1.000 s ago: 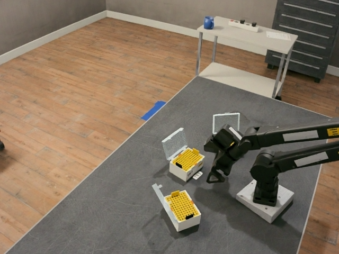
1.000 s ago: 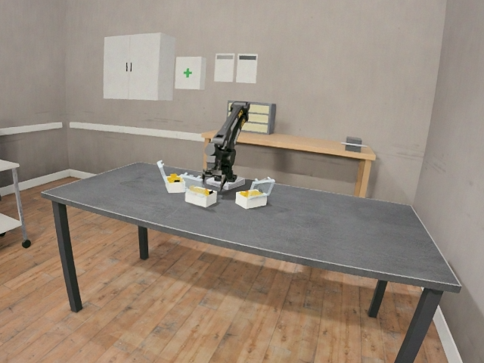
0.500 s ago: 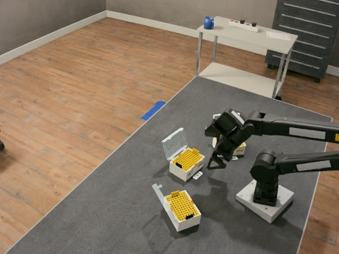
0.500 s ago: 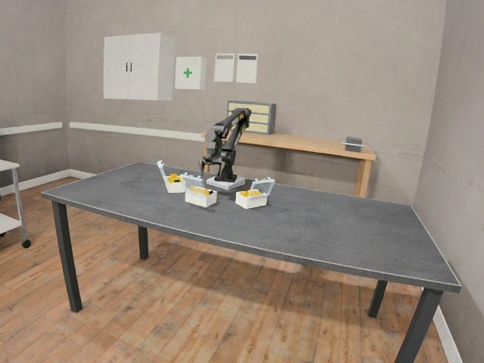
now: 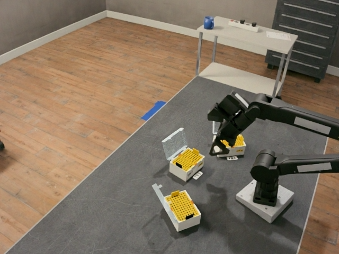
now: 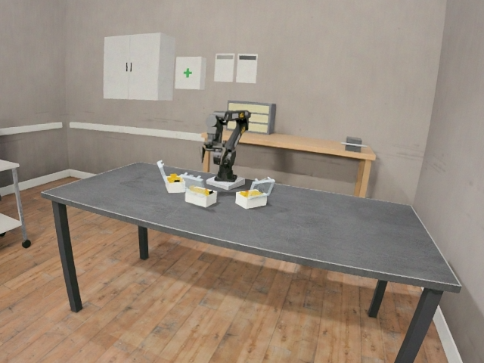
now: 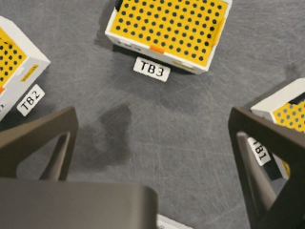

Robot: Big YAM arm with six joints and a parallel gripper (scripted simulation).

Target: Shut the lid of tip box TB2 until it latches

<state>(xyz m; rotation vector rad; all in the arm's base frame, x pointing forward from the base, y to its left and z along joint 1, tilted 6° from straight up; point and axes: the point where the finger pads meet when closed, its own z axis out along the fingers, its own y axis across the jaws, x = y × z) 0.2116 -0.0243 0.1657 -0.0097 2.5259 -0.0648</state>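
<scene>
Now: hand 170 mm to the right of the label tag, 170 mm above it and 10 mm short of it.
</scene>
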